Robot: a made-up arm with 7 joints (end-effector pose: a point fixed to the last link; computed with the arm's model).
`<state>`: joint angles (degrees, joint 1 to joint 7).
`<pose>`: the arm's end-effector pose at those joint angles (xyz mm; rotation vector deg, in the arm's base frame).
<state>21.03 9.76 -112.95 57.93 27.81 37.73 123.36</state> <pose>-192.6 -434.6 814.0 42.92 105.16 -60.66</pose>
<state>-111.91 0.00 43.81 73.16 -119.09 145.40 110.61</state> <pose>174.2 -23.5 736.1 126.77 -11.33 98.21</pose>
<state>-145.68 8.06 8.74 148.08 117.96 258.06 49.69</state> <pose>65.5 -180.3 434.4 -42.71 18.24 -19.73</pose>
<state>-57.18 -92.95 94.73 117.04 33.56 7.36 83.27</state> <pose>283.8 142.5 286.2 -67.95 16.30 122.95</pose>
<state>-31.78 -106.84 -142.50 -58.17 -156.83 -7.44 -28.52</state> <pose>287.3 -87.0 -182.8 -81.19 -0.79 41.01</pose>
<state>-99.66 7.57 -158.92 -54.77 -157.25 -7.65 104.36</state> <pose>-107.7 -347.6 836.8 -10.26 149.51 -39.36</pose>
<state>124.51 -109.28 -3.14 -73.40 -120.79 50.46 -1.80</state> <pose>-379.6 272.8 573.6 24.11 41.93 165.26</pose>
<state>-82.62 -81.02 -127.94 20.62 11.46 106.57 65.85</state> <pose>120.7 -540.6 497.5 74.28 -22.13 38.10</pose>
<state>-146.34 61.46 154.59 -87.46 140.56 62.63 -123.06</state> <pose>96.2 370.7 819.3 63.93 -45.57 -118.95</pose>
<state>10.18 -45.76 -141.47 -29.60 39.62 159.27 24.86</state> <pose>242.8 100.7 643.9 4.02 -140.25 -112.61</pose>
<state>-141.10 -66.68 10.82 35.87 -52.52 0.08 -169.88</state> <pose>-619.4 -382.1 436.2 -128.66 -46.74 12.04</pose>
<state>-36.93 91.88 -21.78 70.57 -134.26 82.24 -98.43</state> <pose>-292.9 280.4 697.6 33.94 -25.28 -89.36</pose>
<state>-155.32 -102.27 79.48 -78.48 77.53 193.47 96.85</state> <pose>-437.2 -67.6 273.8 -35.10 149.34 6.50</pose>
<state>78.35 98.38 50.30 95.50 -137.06 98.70 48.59</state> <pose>-349.2 -174.0 284.5 -75.26 13.69 143.22</pose>
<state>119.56 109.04 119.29 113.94 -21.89 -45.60 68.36</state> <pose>-218.1 -200.5 271.2 -52.36 -12.44 -128.62</pose>
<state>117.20 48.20 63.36 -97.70 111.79 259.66 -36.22</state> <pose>327.4 -318.4 316.8 -81.03 -16.70 157.06</pose>
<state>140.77 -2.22 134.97 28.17 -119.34 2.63 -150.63</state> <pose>112.1 -22.2 1076.1 -102.20 22.18 131.93</pose>
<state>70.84 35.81 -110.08 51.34 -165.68 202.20 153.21</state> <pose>97.9 -185.7 752.2 -138.84 13.97 -38.83</pose>
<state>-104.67 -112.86 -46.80 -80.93 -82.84 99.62 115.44</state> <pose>210.9 -236.9 317.8 74.06 -7.44 103.76</pose>
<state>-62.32 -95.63 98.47 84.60 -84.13 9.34 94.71</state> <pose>545.2 -258.9 374.0 -127.36 95.02 2.02</pose>
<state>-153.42 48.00 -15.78 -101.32 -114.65 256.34 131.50</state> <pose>100.6 129.5 249.8 25.90 -11.44 -90.19</pose>
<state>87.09 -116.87 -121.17 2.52 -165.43 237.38 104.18</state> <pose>17.2 321.9 -43.0 35.96 48.90 -40.44</pose>
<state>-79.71 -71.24 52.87 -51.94 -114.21 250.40 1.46</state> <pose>-256.1 -252.4 527.5 -6.58 116.77 39.14</pose>
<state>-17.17 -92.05 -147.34 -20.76 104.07 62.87 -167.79</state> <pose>650.1 -219.5 363.3 -13.91 132.06 -35.91</pose>
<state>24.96 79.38 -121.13 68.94 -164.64 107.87 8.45</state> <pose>-66.7 -477.3 416.4 115.58 6.50 15.82</pose>
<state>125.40 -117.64 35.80 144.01 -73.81 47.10 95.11</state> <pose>-164.2 -188.0 76.9 25.27 100.39 -26.29</pose>
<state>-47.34 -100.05 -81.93 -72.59 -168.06 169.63 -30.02</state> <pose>241.0 -185.9 116.6 -68.96 124.72 -94.06</pose>
